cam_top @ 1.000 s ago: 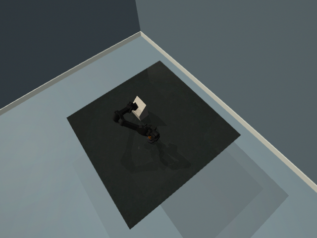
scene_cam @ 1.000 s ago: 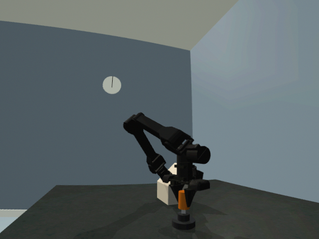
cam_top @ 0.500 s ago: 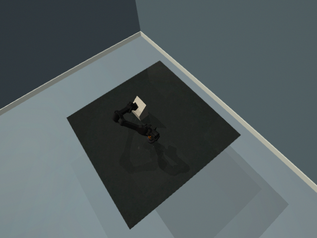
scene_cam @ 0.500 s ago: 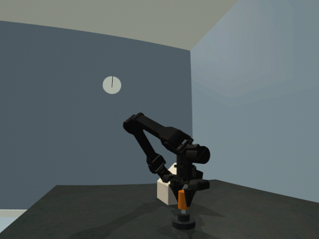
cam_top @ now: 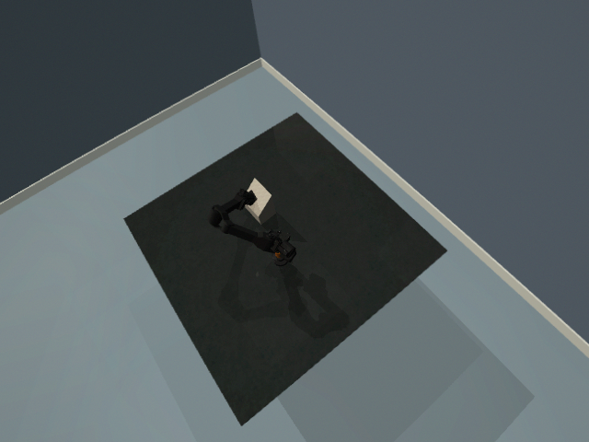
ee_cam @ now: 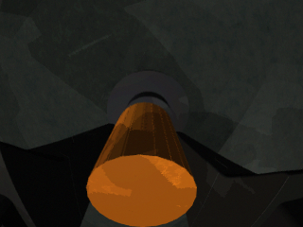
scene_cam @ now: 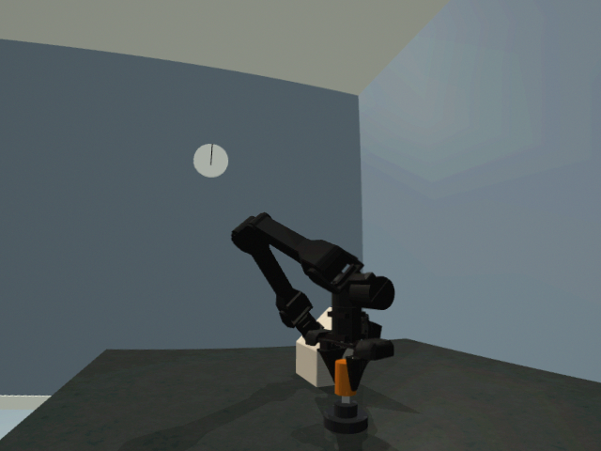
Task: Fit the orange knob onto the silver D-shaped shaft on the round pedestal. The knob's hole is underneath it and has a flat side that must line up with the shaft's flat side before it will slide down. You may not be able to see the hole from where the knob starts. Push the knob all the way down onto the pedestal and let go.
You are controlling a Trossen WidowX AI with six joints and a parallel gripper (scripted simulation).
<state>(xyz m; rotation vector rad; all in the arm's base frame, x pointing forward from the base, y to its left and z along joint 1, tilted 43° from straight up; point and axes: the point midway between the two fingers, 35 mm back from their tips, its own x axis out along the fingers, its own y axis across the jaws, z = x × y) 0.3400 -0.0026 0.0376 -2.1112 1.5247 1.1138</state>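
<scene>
My gripper tip is 3 cm below the orange knob. Also, from my gripper tip: round black pedestal (4 cm below).
</scene>
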